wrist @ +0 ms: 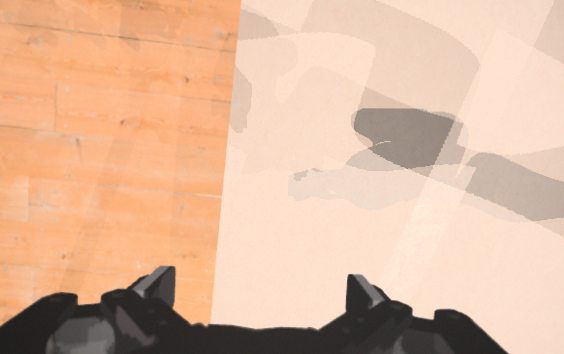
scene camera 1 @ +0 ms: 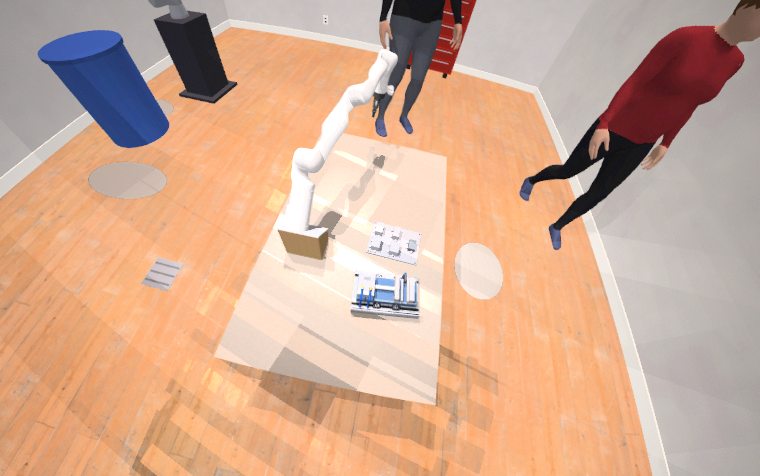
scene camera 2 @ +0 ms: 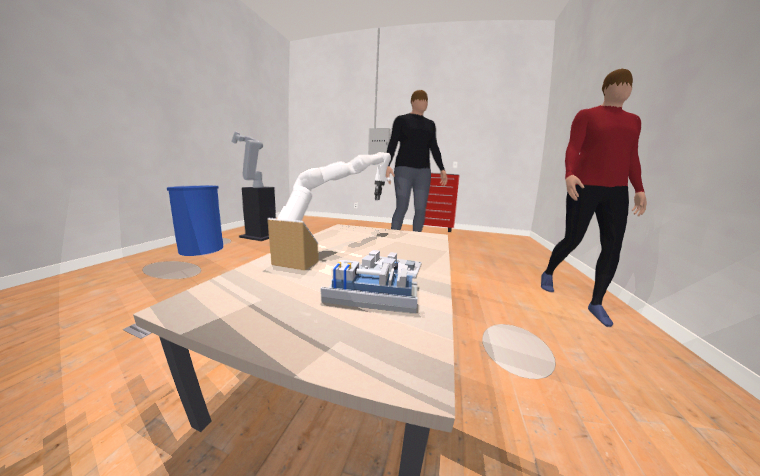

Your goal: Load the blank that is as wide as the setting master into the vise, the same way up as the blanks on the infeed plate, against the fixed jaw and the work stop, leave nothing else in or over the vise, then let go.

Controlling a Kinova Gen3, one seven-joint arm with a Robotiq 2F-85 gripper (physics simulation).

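Frame: origin at the arm's base, x left, y back, z up, level; metres.
Where they show: gripper, fingertip midpoint: [wrist: 261, 288] [scene camera 1: 373, 113] [scene camera 2: 376, 200]; arm's base at its link origin: [scene camera 1: 297, 228] [scene camera 2: 287, 227].
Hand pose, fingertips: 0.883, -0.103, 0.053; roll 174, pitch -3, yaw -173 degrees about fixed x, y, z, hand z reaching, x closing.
Things, the pixels of their top centre, and the offset from my fingertips, as dx, dy, dz. Level surfaces: height alone.
- infeed plate at its top centre: [scene camera 2: 390, 264] [scene camera 1: 394, 242] -0.719, -0.324, -0.212
- vise at its top centre: [scene camera 2: 373, 267] [scene camera 1: 389, 287] -0.999, -0.342, -0.121
- table at its surface level: dz -0.220
My gripper [scene camera 1: 374, 114] [scene camera 2: 377, 197] [wrist: 261, 288] is open and empty, high above the far end of the table, away from the vise and the plate. The infeed plate [scene camera 1: 404, 256] lies in the middle right of the table and bears several small grey blocks, one [scene camera 1: 412, 245] darker than the others. Their widths are too small to compare. The vise [scene camera 1: 385, 297] [scene camera 2: 370, 288], with a blue body and light grey jaws, stands on a grey base nearer the scene cameras. Blue strips stand at its left end. I cannot tell which piece is the setting master, or whether a blank sits between the jaws.
The table [scene camera 1: 325, 347] [scene camera 2: 269, 336] carries the arm's wooden mounting block [scene camera 1: 304, 244] [scene camera 2: 291, 244] at its left side. One person [scene camera 1: 415, 50] [scene camera 2: 416, 140] stands beyond the far end, another [scene camera 1: 667, 84] [scene camera 2: 605, 145] to the right. A blue bin [scene camera 1: 109, 89] [scene camera 2: 196, 219] stands left.
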